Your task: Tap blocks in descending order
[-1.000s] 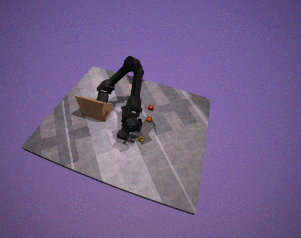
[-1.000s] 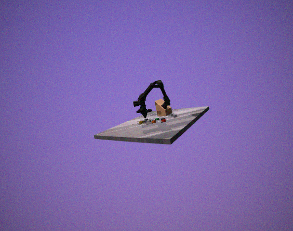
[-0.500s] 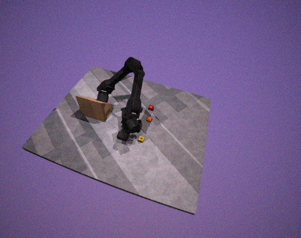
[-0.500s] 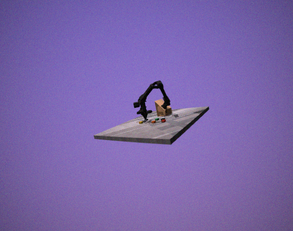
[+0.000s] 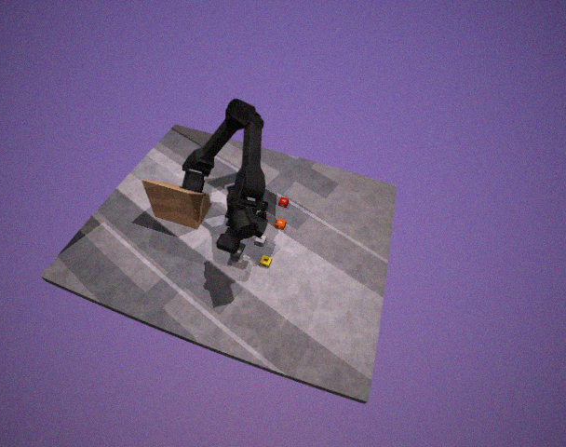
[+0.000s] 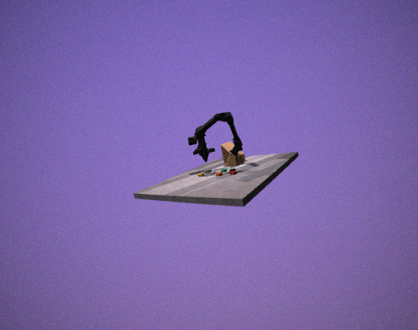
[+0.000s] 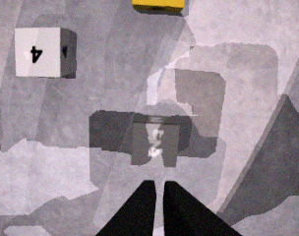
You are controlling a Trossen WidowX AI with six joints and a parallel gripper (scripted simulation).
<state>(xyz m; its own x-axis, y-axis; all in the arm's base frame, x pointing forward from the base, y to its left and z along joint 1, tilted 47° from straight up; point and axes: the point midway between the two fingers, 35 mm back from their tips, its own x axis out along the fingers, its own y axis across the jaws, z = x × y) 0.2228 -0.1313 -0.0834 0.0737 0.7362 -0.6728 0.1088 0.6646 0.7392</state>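
My gripper tip is 23 cm to the right of the black block, 8 cm above it and 2 cm short of it. From my gripper tip the other things lie so: white block 8 cm below, 7 cm to the left, 6 cm ahead; then yellow block 10 cm ahead, 8 cm below, 1 cm to the right; then grey block 8 cm below, 1 cm behind.
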